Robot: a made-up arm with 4 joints. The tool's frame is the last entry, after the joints.
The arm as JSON. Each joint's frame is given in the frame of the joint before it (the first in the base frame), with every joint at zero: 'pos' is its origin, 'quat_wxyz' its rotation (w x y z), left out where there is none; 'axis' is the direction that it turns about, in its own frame. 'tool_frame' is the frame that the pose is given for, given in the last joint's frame.
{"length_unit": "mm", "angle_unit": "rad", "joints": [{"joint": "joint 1", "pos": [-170.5, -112.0, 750.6], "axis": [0.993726, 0.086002, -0.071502]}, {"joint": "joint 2", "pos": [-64.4, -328.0, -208.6], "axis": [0.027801, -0.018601, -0.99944]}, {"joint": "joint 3", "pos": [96.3, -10.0, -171.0], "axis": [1.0, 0.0, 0.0]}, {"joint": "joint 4", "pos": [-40.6, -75.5, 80.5], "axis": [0.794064, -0.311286, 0.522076]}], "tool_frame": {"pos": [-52.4, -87.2, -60.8], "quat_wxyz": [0.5, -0.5, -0.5, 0.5]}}
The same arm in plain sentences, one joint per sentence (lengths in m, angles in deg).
The arm has four revolute joints in a row. What follows holds with every joint at zero, and every direction is one of the base frame's.
Joint 1 sits 0.1705 m along -x and 0.112 m along -y and 0.7506 m along +z from the base frame's origin and turns about the direction (0.993726, 0.086002, -0.071502).
Joint 2 sits 0.0644 m along -x and 0.328 m along -y and 0.2086 m along -z from joint 1 and turns about the direction (0.027801, -0.018601, -0.99944).
Joint 3 sits 0.0963 m along +x and 0.01 m along -y and 0.171 m along -z from joint 2 and turns about +x.
Joint 4 sits 0.0406 m along -x and 0.0755 m along -y and 0.0805 m along +z from joint 3 and turns about the direction (0.794064, -0.311286, 0.522076).
The tool frame, which is the frame that the pose is given for, sits 0.0524 m along -x and 0.0872 m along -y and 0.0608 m along -z from joint 4; its axes are the base frame's turned by roll -90, pitch 0 and yaw 90 deg (as in URDF: about the fixed x, then y, then z).

